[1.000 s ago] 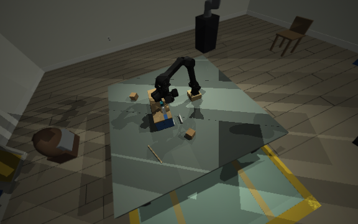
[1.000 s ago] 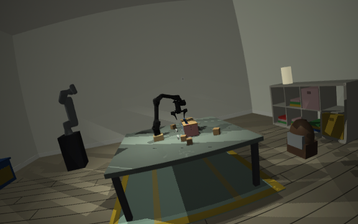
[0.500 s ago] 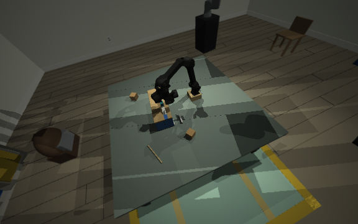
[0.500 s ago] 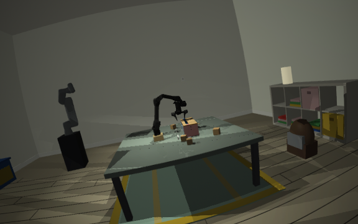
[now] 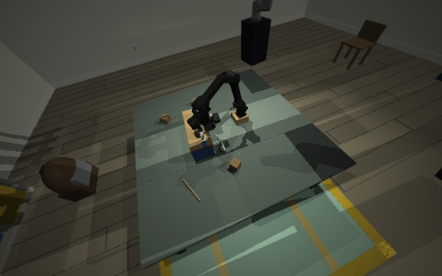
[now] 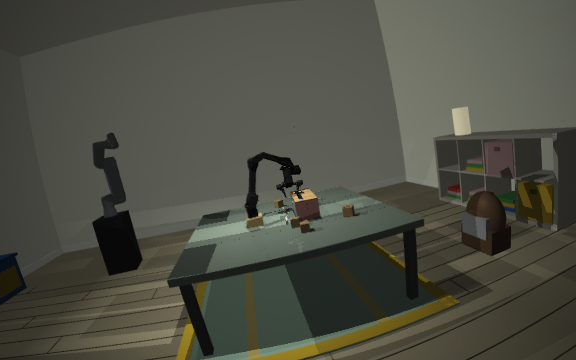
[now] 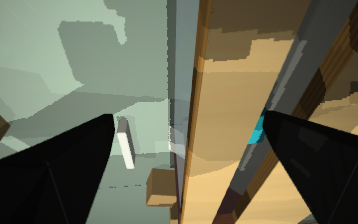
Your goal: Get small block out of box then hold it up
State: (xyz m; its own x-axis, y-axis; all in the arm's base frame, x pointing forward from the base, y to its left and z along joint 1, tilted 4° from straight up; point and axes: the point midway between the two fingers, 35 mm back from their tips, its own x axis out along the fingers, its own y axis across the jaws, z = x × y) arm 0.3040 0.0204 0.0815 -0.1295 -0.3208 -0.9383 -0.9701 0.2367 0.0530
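My gripper tip is 60 mm above the tan box, 30 mm to the left of it and 30 mm short of it. Round my gripper tip: thin stick: 290 mm to the left, 280 mm ahead, 120 mm below; teal block: 50 mm to the right, 40 mm below, 40 mm ahead.
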